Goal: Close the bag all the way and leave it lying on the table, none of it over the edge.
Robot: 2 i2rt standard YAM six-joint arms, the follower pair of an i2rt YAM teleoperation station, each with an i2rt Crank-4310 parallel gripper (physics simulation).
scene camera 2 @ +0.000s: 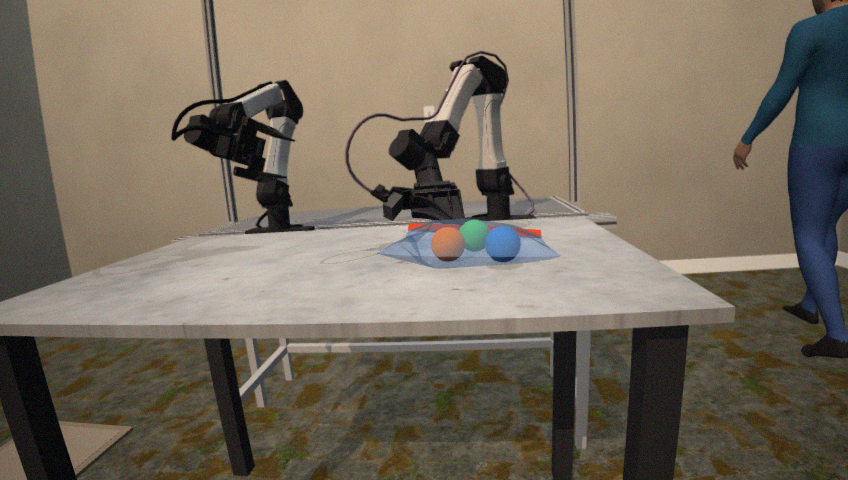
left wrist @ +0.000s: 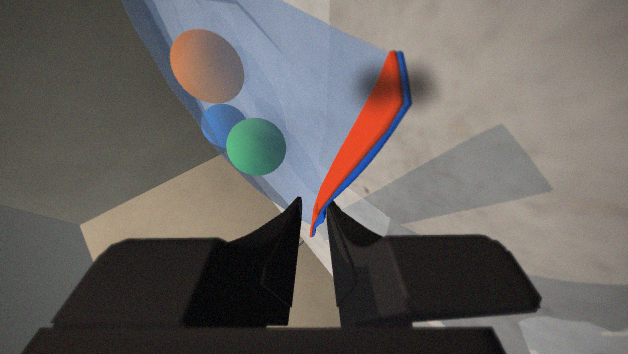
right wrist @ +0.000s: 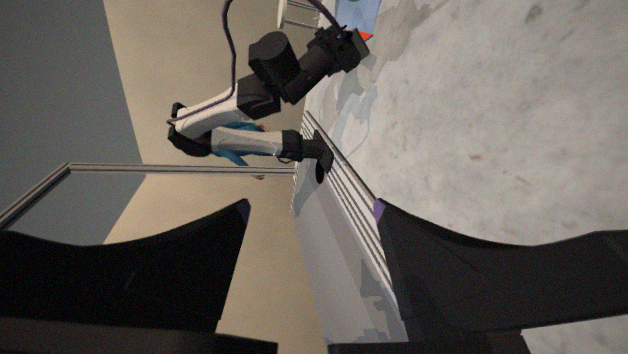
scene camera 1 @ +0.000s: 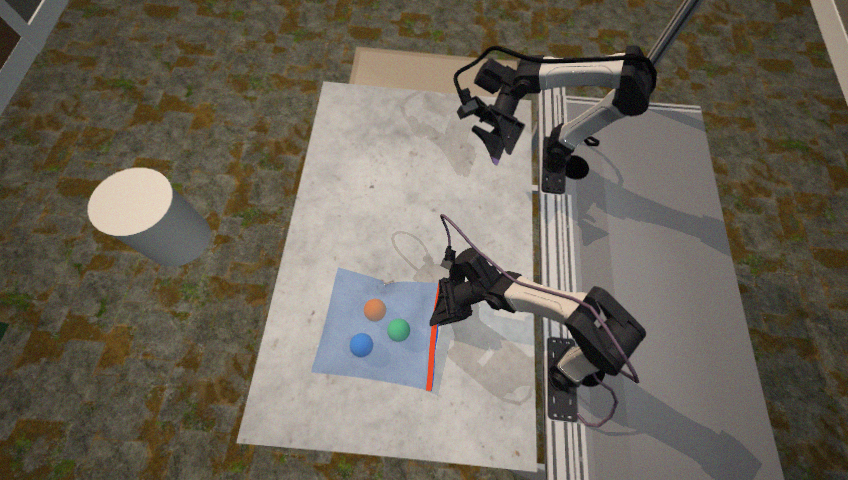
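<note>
The translucent blue bag [scene camera 1: 336, 356] [scene camera 2: 410, 248] [left wrist: 310, 75] [right wrist: 357, 15] lies on the table [scene camera 1: 368, 148] [scene camera 2: 297, 297] with an orange ball [scene camera 1: 374, 309] [scene camera 2: 447, 243] [left wrist: 206, 66], a green ball [scene camera 1: 398, 330] [scene camera 2: 473, 234] [left wrist: 256, 146] and a blue ball [scene camera 1: 361, 344] [scene camera 2: 502, 243] [left wrist: 220, 122] inside. Its red strip [scene camera 1: 432, 356] [scene camera 2: 529, 232] [left wrist: 367, 130] lies along a blue strip [left wrist: 408, 90]; whether they are sealed I cannot tell. My left gripper [scene camera 1: 437, 315] [left wrist: 313, 199] is slightly open, the strips' near end between its fingertips. My right gripper [scene camera 1: 502, 155] [right wrist: 311, 201] is open and empty, far from the bag.
A metal rail [scene camera 1: 554, 249] runs along the table's right edge in scene camera 1, carrying both arm bases. A pale cylinder [scene camera 1: 130, 202] stands on the floor at the left. A person [scene camera 2: 824, 148] stands at the right in scene camera 2.
</note>
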